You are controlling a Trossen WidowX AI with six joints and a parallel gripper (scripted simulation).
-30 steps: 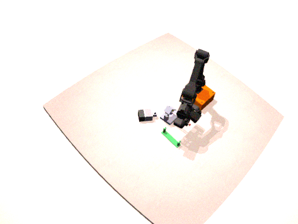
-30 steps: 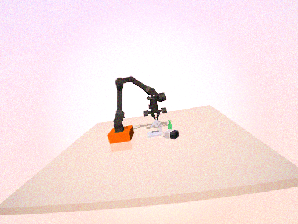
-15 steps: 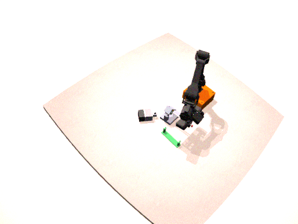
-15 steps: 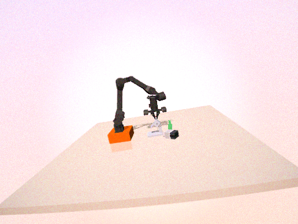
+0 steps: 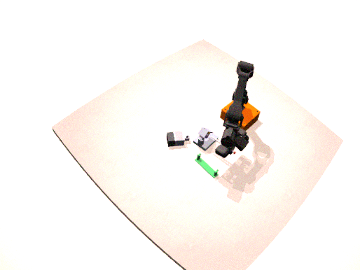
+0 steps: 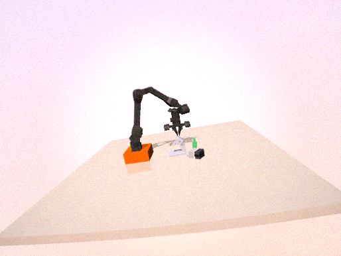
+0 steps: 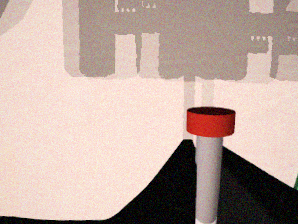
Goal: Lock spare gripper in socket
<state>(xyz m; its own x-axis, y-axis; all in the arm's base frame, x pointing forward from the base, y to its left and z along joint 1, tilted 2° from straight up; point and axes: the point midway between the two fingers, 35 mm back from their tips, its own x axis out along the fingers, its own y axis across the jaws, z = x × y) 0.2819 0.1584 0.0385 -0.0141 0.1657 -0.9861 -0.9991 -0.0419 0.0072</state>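
My gripper tip is 10 cm short of the green cradle, 6 cm to the left of it and 5 cm above it. From my gripper tip the other things lie so: pale grey mount: 17 cm to the right, 2 cm below; then spare gripper: 9 cm ahead, 26 cm to the right, 5 cm below.
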